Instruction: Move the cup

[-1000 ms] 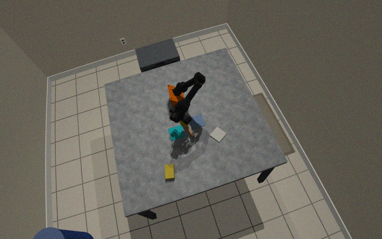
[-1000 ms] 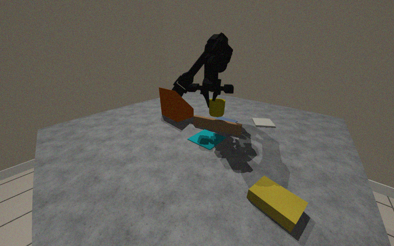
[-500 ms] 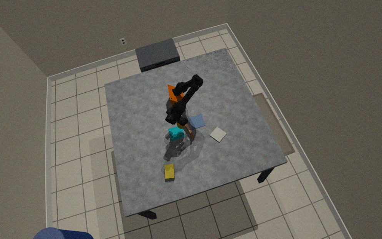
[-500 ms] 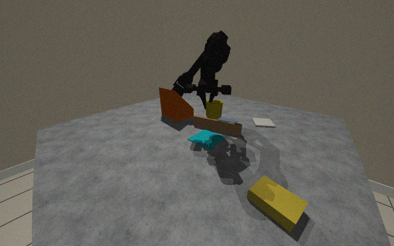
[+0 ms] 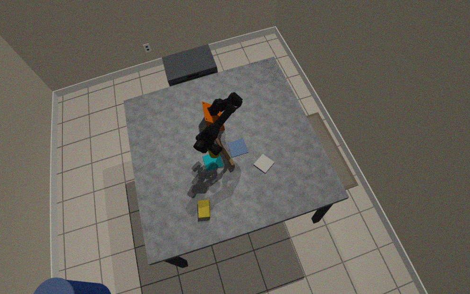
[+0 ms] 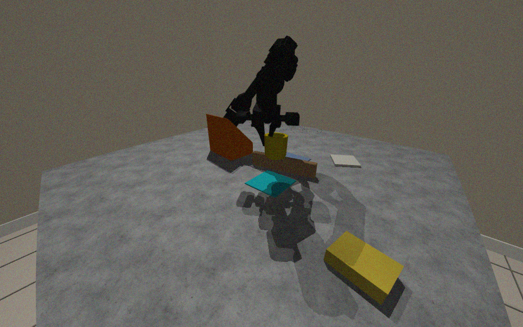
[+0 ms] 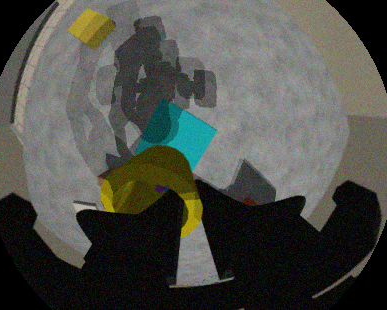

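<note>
The cyan pad is 3 cm ahead of my gripper tip, 1 cm to the right of it and 12 cm below it. Also, from my gripper tip: pale blue pad: 1 cm ahead, 18 cm to the left, 12 cm below; then olive-yellow cup: 2 cm ahead, 1 cm to the left; then low wooden bar: 2 cm ahead, 8 cm to the left, 10 cm below.
</note>
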